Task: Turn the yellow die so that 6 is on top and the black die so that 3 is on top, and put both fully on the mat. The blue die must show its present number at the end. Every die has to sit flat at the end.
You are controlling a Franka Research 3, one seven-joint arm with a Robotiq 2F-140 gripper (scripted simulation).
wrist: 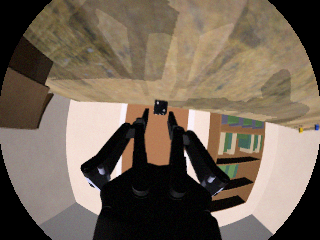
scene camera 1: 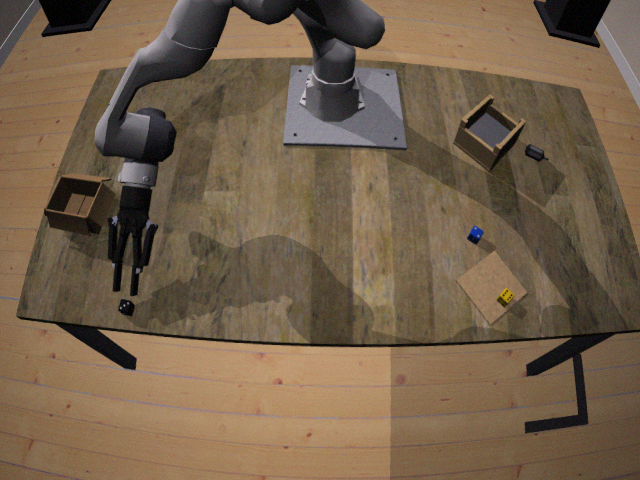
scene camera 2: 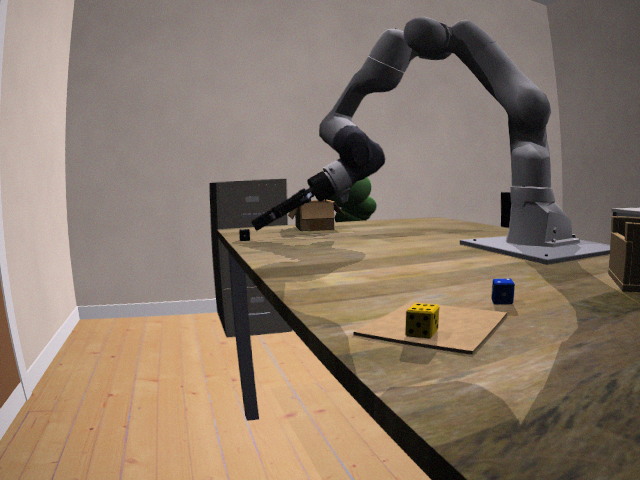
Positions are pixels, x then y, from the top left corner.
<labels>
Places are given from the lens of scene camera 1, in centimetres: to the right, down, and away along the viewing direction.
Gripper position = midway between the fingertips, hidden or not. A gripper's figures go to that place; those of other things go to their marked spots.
my gripper (scene camera 1: 124, 293): -45, 12, 101
tan mat (scene camera 1: 483, 283): 39, 10, 108
cardboard box (scene camera 1: 73, 193): -70, -13, 117
The marked spots on the tan mat and the cardboard box are 113 cm apart.
</labels>
